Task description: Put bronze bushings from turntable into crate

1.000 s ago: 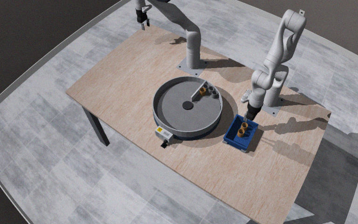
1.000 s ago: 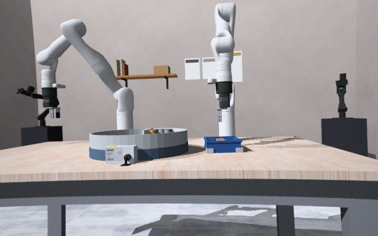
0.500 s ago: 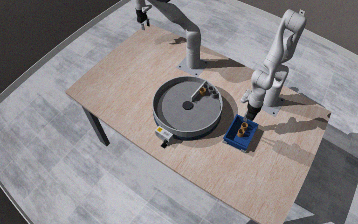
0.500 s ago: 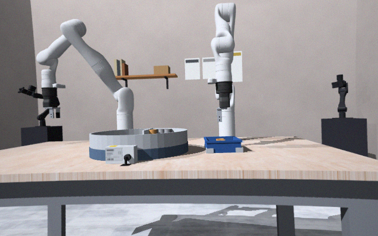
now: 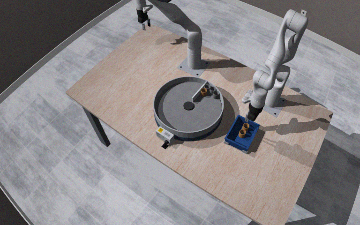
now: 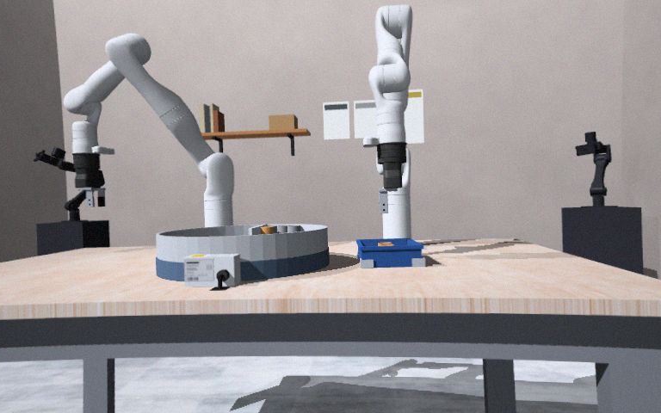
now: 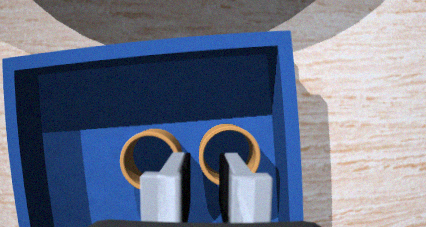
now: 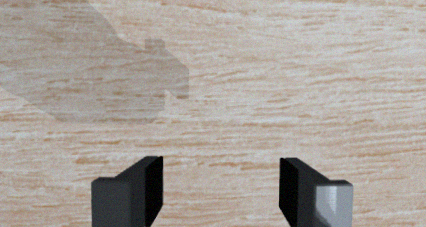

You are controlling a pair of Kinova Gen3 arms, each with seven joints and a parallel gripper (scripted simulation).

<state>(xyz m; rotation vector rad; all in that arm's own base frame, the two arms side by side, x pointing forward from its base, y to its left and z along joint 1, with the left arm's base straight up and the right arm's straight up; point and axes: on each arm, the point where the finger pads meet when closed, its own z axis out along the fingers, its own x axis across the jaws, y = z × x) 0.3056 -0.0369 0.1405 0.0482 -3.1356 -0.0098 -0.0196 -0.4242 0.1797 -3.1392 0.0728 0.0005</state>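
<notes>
Now: left hand 3 cm short of the blue crate and 12 cm above it. The rest, counted from my left hand: turntable 6 cm ahead, 36 cm to the right, 9 cm below.
</notes>
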